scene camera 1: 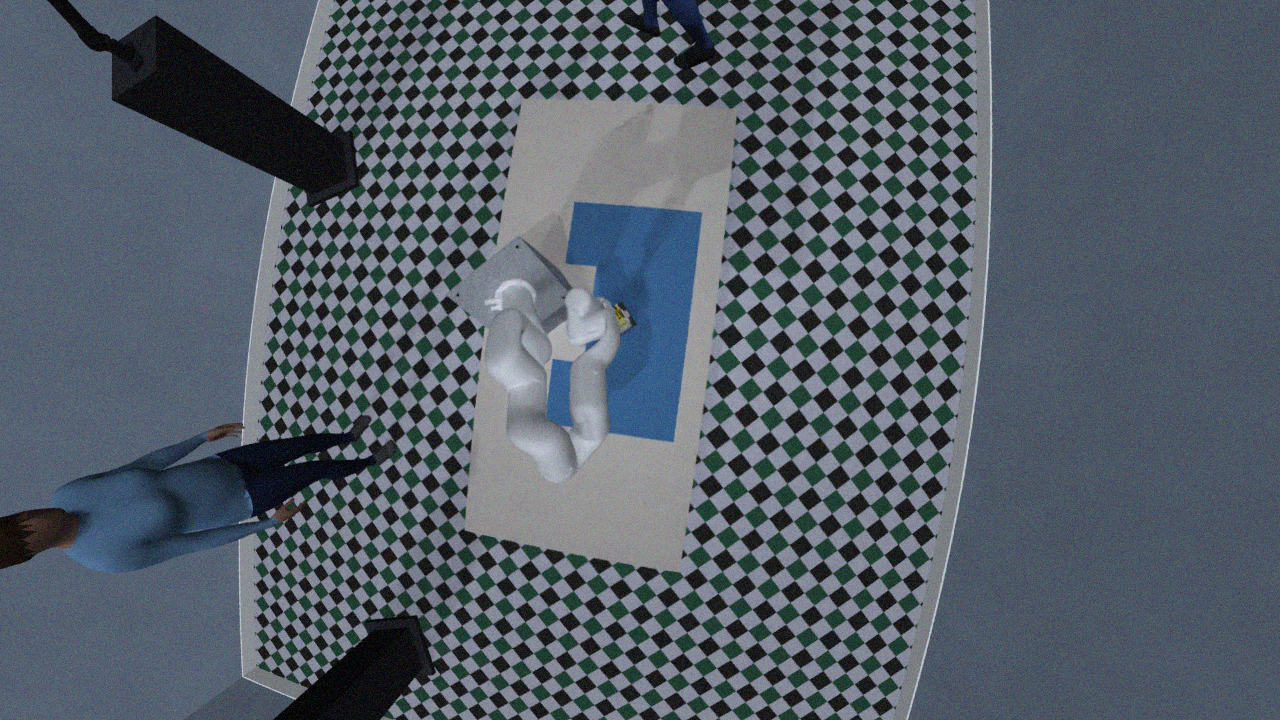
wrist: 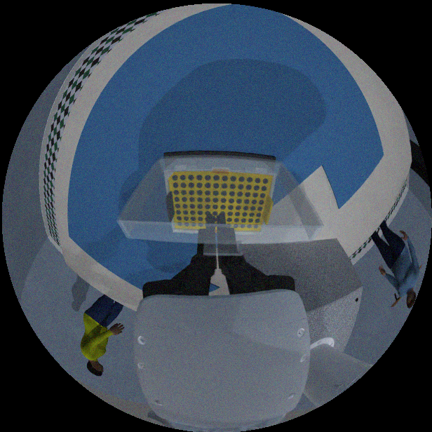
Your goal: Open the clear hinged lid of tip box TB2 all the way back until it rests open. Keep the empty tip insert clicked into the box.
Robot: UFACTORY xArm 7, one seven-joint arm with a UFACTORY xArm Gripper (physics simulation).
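Places are measured from the arm's base along level axes (x up, y back, z right), in centimetres.
Pixels of known places: arm's base, origin of its link: point(scene camera 1: 515, 296).
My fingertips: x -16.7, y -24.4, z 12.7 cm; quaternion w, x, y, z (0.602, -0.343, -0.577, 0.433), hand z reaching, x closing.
Observation:
Ahead of a thing's pixels: the offset from my fingertips to its top centre. "*": to the spot under its first point. Level surfaces: height alone.
Tip box TB2 @[* dx -0.8, dy -7.1, dz +2.9 cm] point(scene camera 1: 630, 324) stands on the blue area, partly hidden by the arm in the scene view. Its yellow insert @[dx -2.3, dy +0.3, dz +0.1 cm] point(scene camera 1: 620, 313) point(wrist: 220, 200) with rows of dark holes sits in the box, seen through the lid in the wrist view. The clear lid point(wrist: 300, 215) is partly open, hinged at the far side; its free edge is raised and looms large toward the camera. My gripper point(wrist: 216, 218) is shut and empty. Its fingertips show through the clear lid, under its near wall and over the near part of the insert. Contact with the lid cannot be told.
The blue area point(scene camera 1: 662, 385) point(wrist: 225, 37) lies on the pale table top @[dx -10.1 cm] point(scene camera 1: 572, 519). A grey base plate point(scene camera 1: 487, 273) point(wrist: 300, 270) carries the arm, left of the box in the scene view. People stand around the table, and dark pillars stand at the left of the scene view.

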